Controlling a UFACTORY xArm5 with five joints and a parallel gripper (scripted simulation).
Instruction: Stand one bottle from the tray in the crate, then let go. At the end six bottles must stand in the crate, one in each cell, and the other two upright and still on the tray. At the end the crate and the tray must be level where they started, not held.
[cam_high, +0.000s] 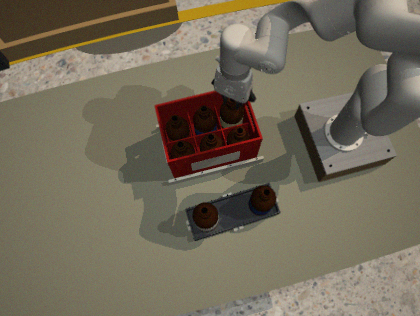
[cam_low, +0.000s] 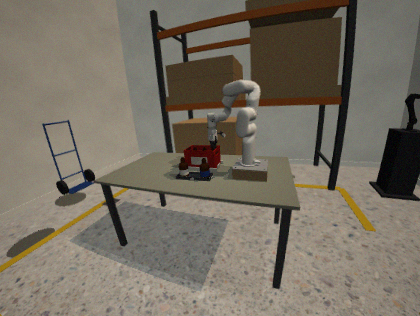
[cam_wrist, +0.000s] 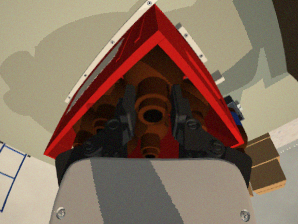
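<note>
The crate lies 100 mm below my hand, 80 mm ahead of it and 50 mm to the left of it. From my hand the other things lie so: dark tray (290 mm to the left, 170 mm below, 50 mm ahead).
</note>
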